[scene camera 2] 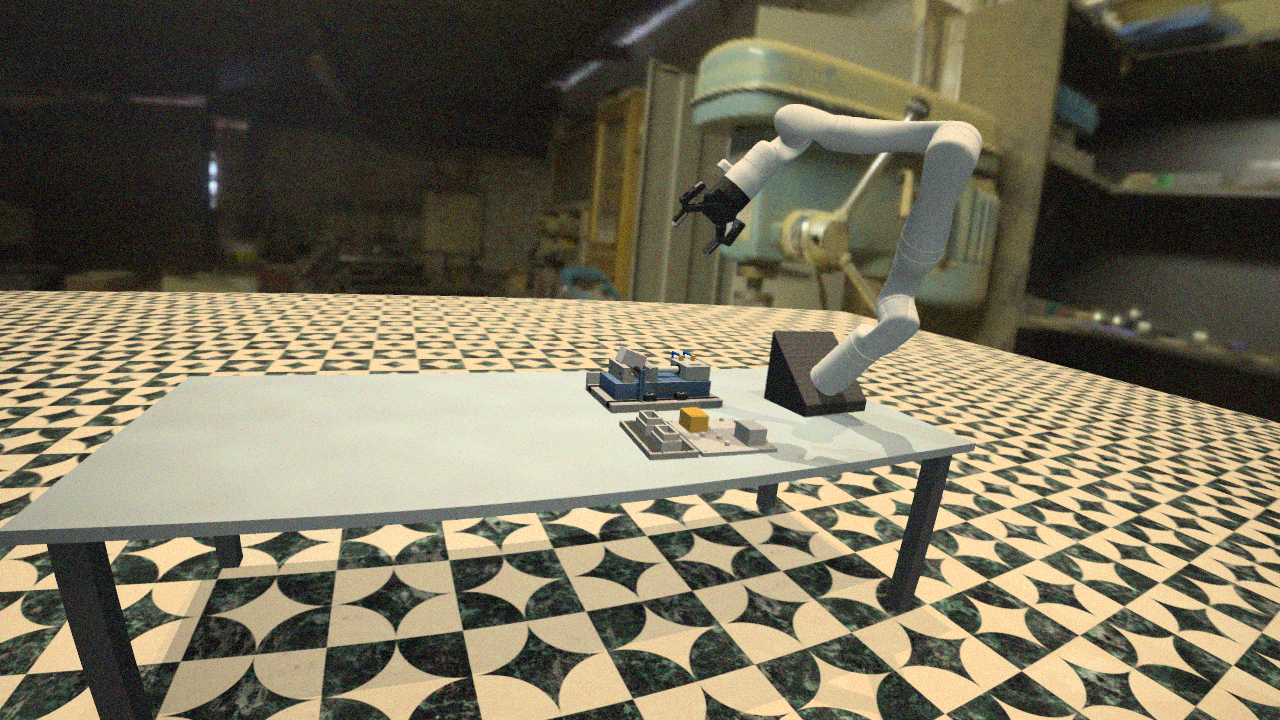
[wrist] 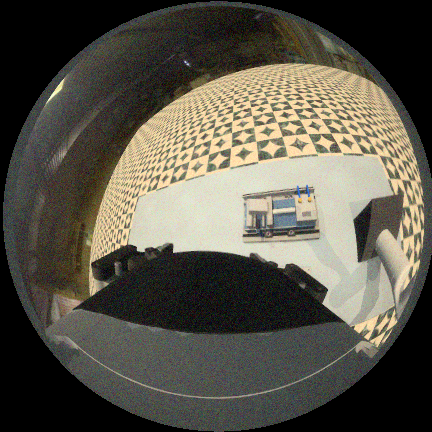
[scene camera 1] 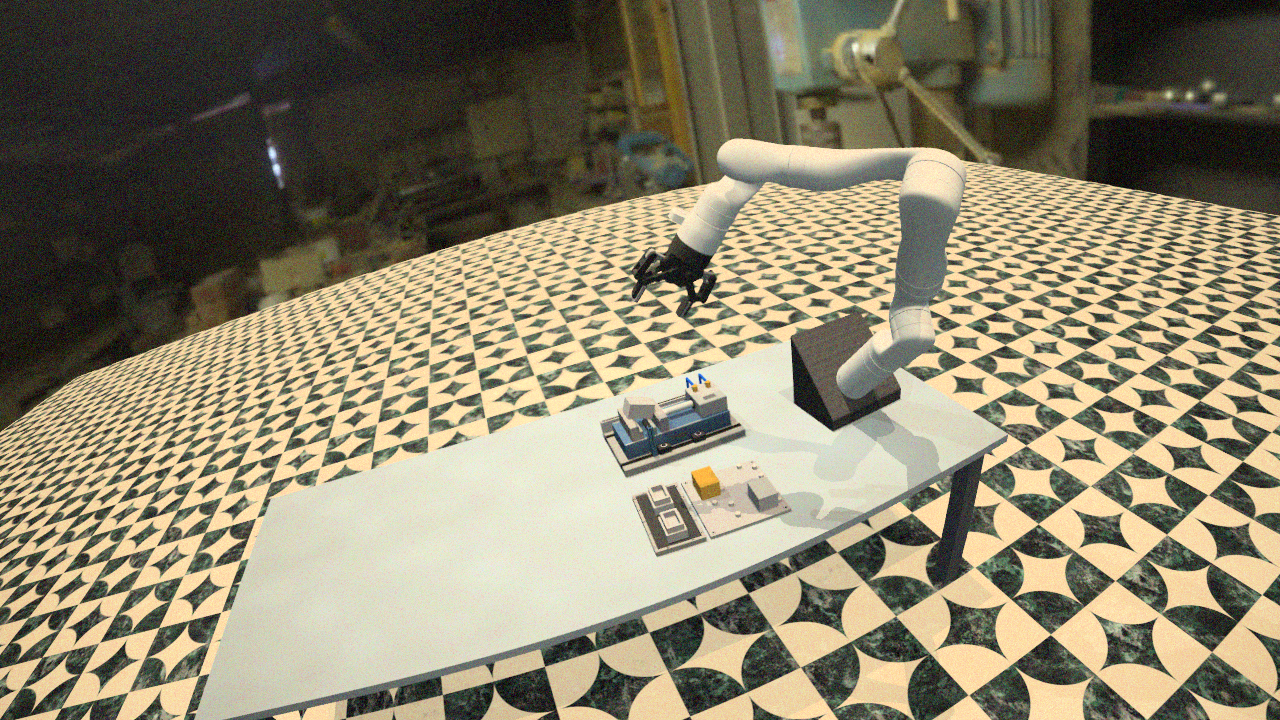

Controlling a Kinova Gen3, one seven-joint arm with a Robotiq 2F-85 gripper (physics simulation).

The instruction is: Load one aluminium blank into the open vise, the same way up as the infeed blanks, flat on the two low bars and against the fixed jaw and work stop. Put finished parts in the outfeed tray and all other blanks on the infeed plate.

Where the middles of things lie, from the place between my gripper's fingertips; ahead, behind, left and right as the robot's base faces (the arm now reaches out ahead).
Scene:
I see my gripper 38 cm above the brass blank (scene camera 1: 707, 485), 5 cm to the right of it and 3 cm past it. Also, from my hand: infeed plate (scene camera 1: 721, 518) (40 cm below, 10 cm to the left, 8 cm behind); outfeed tray (scene camera 1: 657, 538) (40 cm below, 10 cm to the left, 7 cm ahead).

